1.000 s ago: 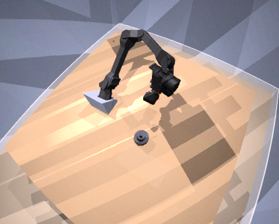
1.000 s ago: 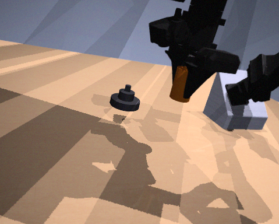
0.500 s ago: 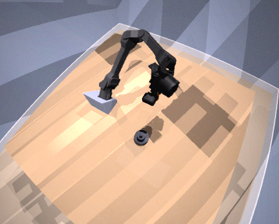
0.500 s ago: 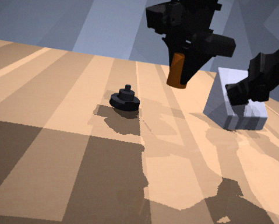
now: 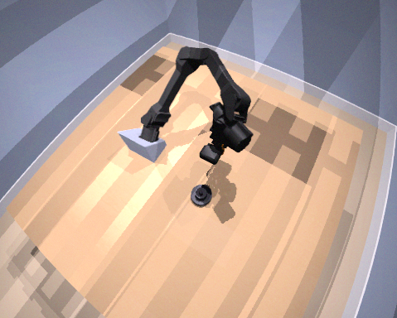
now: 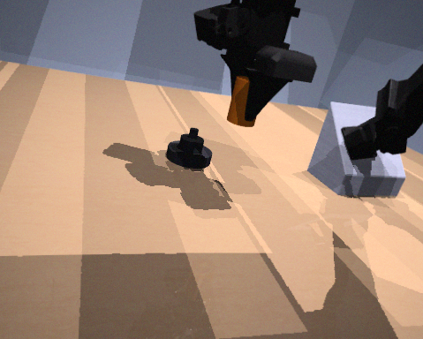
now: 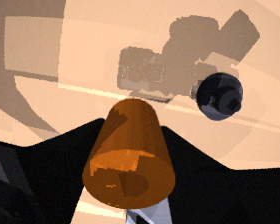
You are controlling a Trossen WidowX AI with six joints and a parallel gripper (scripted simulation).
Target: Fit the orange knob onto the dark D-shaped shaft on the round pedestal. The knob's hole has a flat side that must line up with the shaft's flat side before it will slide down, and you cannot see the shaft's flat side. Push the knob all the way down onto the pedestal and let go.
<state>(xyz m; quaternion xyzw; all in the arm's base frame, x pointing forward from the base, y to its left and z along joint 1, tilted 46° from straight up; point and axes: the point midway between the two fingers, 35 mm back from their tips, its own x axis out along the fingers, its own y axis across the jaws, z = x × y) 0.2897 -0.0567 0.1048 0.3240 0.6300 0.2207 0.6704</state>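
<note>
Now: gripper tip 150 mm to the left of the dark pedestal, 110 mm above it and 10 mm past it. Also, from my gripper tip: orange knob 20 mm above.
</note>
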